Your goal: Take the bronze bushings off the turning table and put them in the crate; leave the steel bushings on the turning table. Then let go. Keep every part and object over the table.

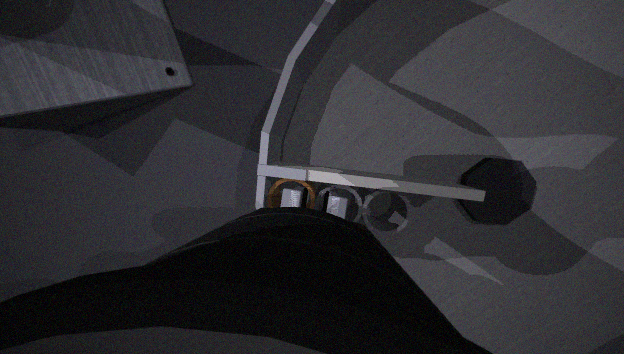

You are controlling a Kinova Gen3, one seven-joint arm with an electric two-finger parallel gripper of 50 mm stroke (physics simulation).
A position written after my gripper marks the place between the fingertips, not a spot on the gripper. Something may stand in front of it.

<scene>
In view: my gripper (315, 199) and a round turning table (495, 127).
</scene>
